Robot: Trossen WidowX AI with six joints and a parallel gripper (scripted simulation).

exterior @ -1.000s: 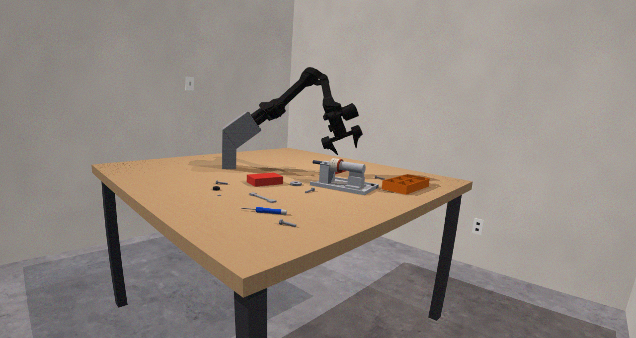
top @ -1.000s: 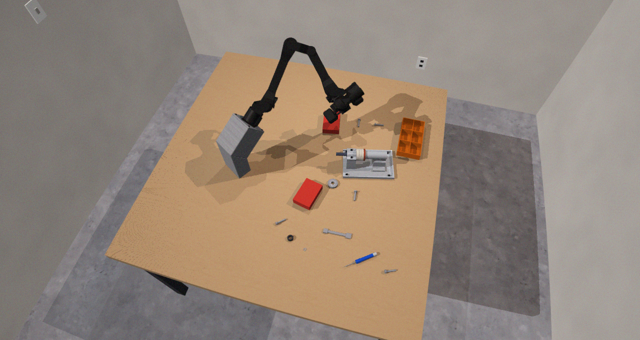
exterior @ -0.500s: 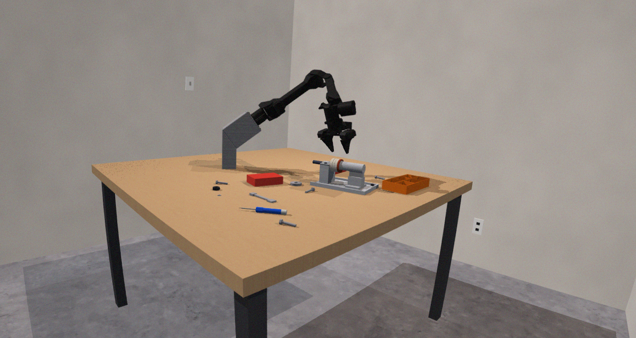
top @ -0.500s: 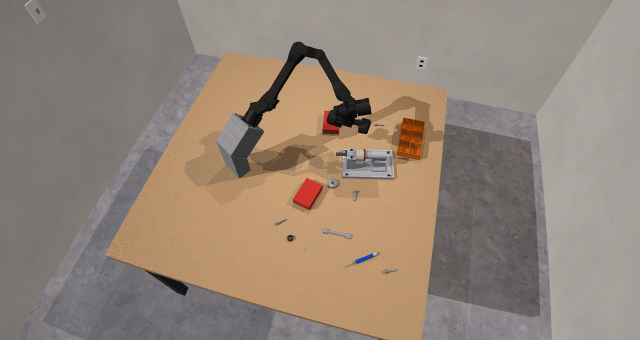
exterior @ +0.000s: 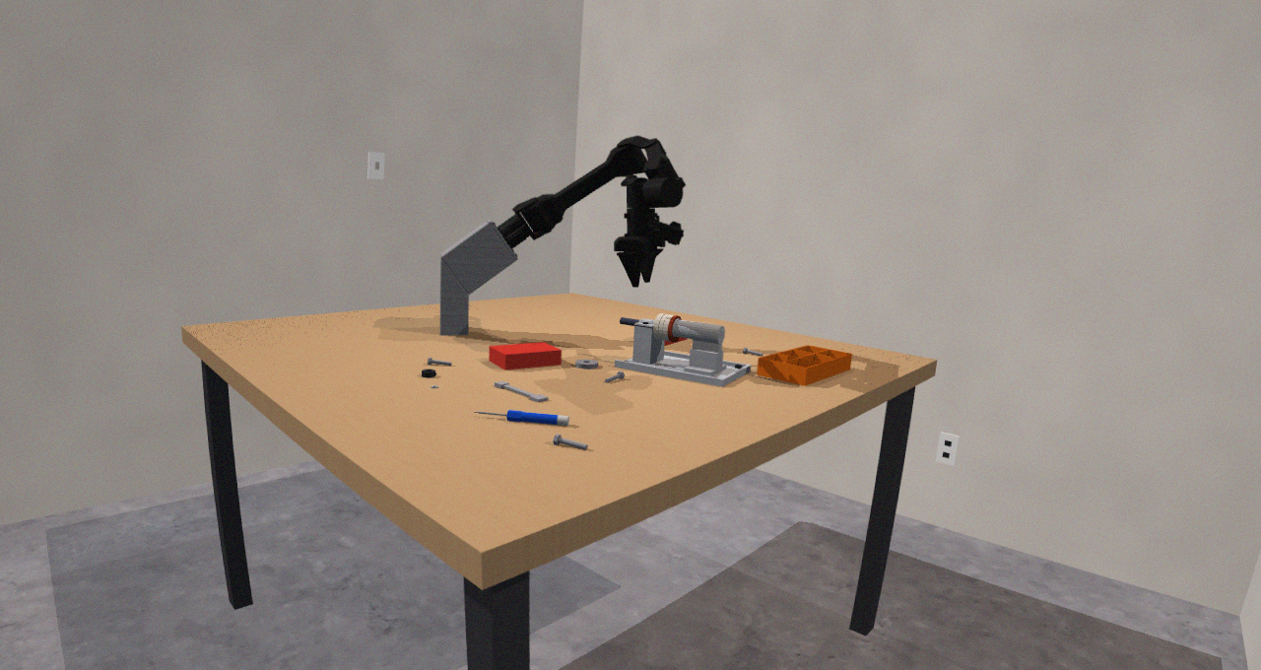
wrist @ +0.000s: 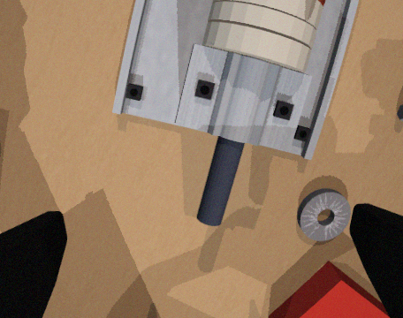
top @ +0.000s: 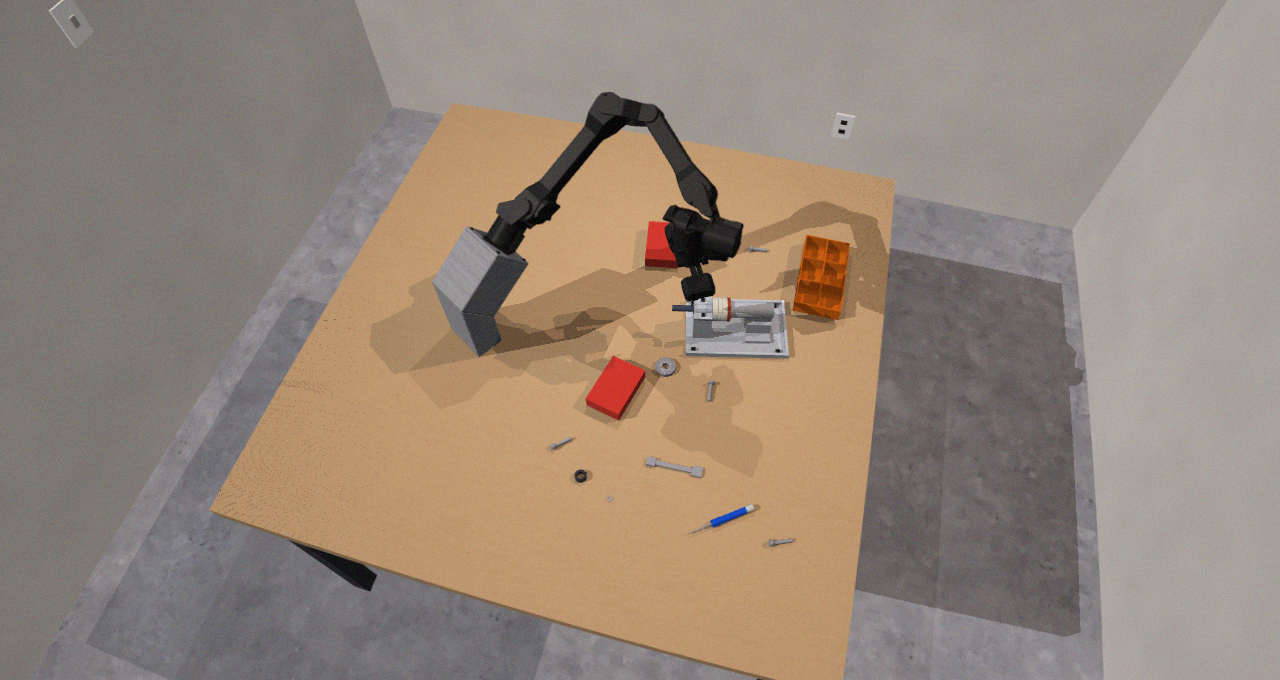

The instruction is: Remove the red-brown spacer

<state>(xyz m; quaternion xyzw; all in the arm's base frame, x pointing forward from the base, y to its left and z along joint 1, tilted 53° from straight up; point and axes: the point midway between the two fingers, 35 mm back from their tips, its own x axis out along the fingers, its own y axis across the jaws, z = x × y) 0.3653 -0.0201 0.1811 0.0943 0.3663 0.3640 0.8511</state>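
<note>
The shaft is 6 cm ahead of my hand, 1 cm to the left of it and 11 cm below it. From my hand the other things lie so: grey fixture 11 cm ahead, 3 cm to the left, 14 cm below; red-brown spacer 9 cm ahead, 2 cm to the left, 11 cm below; orange compartment tray 25 cm ahead, 25 cm to the left, 18 cm below.
</note>
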